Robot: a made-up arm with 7 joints.
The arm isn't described. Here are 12 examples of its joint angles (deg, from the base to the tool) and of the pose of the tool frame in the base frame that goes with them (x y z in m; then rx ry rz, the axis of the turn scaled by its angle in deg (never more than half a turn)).
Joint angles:
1: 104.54 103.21 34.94 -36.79 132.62 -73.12 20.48
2: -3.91 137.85 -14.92 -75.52 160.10 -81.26 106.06
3: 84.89 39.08 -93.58 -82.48 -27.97 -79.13 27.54
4: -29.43 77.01 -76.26 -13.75 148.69 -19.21 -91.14
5: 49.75 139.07 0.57 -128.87 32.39 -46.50 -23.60
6: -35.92 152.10 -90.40 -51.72 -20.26 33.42 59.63
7: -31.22 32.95 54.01 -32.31 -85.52 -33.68 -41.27
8: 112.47 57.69 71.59 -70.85 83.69 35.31 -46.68
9: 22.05 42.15 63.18 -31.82 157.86 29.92 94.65
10: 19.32 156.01 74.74 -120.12 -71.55 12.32 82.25
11: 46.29 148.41 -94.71 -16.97 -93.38 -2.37 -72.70
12: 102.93 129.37 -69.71 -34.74 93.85 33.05 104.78
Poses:
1: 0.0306 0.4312 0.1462 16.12 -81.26 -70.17
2: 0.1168 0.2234 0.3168 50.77 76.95 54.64
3: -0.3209 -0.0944 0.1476 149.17 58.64 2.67
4: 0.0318 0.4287 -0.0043 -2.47 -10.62 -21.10
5: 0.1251 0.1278 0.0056 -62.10 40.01 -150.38
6: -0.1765 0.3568 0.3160 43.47 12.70 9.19
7: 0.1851 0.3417 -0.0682 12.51 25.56 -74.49
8: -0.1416 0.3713 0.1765 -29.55 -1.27 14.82
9: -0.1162 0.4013 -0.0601 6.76 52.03 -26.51
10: 0.1238 -0.1539 0.2906 79.00 9.86 -155.14
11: 0.1230 0.3058 0.4004 28.62 -49.26 -29.71
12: 0.0062 0.4249 0.2453 47.81 -21.26 11.78
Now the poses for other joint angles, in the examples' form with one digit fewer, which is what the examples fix.
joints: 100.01 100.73 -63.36 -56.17 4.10 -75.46 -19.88
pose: -0.246 0.322 0.231 -138.3 61.7 -34.8
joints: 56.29 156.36 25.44 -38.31 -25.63 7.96 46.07
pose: 0.300 0.228 0.291 36.1 30.5 -61.4
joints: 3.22 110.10 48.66 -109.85 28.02 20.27 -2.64
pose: 0.158 0.111 0.342 24.4 -29.0 -102.2
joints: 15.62 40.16 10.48 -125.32 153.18 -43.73 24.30
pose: 0.144 0.138 0.097 66.9 115.1 -29.9
